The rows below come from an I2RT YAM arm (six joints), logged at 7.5 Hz.
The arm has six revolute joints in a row. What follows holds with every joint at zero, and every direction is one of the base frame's.
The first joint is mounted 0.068 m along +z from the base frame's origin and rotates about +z.
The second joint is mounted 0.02 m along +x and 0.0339 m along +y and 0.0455 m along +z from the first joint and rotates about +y.
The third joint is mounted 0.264 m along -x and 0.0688 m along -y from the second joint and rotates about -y.
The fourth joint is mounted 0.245 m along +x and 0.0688 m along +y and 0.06 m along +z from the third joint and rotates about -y.
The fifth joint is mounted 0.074 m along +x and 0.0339 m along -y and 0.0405 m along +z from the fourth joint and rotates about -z.
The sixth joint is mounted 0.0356 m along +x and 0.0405 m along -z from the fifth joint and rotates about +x.
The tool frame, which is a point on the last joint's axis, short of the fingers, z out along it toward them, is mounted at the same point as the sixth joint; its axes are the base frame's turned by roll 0, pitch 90 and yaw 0 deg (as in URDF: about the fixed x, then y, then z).
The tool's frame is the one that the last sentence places.
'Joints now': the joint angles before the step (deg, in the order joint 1, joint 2, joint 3, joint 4, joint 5, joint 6). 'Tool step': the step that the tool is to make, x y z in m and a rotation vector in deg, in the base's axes. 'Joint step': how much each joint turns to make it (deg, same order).
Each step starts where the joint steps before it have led.
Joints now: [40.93 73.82 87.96 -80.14 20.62 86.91]
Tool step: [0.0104 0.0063 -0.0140 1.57 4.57 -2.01]
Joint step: [-1.04 2.44 -1.07 0.21 -3.48 2.62]
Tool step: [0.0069 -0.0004 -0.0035 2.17 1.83 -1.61]
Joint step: [-1.57 0.92 -0.03 0.61 -2.64 1.07]
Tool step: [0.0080 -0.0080 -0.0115 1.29 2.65 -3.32]
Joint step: [-3.13 0.14 -2.39 0.93 -2.40 1.09]
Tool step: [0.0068 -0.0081 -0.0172 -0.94 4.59 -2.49]
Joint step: [-2.85 0.90 -2.83 -0.65 -1.80 0.16]
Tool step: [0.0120 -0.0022 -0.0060 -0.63 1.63 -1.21]
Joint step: [-2.02 2.25 0.55 0.10 -0.49 -0.73]
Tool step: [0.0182 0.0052 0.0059 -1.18 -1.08 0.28]
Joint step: [-0.86 3.99 4.72 -0.11 1.26 -1.49]
